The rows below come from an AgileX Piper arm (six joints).
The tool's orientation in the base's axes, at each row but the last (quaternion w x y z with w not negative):
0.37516 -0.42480 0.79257 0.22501
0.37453 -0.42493 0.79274 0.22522
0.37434 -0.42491 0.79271 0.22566
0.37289 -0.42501 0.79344 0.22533
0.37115 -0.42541 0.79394 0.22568
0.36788 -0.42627 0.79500 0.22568
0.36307 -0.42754 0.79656 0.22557
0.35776 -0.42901 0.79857 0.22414
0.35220 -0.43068 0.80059 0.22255
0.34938 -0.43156 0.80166 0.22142
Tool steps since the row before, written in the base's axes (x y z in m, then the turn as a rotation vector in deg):
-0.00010 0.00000 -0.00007 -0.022 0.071 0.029
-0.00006 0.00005 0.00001 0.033 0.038 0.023
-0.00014 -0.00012 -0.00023 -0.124 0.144 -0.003
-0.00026 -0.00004 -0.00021 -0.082 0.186 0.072
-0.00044 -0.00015 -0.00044 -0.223 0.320 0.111
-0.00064 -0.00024 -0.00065 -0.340 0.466 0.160
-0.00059 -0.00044 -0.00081 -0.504 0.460 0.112
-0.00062 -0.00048 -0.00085 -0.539 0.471 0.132
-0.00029 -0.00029 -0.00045 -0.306 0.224 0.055
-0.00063 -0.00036 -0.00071 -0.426 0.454 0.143
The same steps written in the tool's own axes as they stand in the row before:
0.00009 0.00008 0.00000 -0.051 0.058 0.021
-0.00001 0.00008 0.00000 -0.049 -0.006 0.025
0.00029 0.00004 0.00000 -0.026 0.182 0.049
0.00028 0.00019 0.00000 -0.121 0.172 0.048
0.00058 0.00027 0.00000 -0.168 0.364 0.058
0.00086 0.00038 0.00000 -0.238 0.543 0.080
0.00107 0.00022 -0.00001 -0.137 0.676 0.043
0.00113 0.00023 -0.00001 -0.145 0.713 0.024
0.00061 0.00007 -0.00001 -0.044 0.381 -0.002
0.00097 0.00030 0.00000 -0.188 0.609 0.047

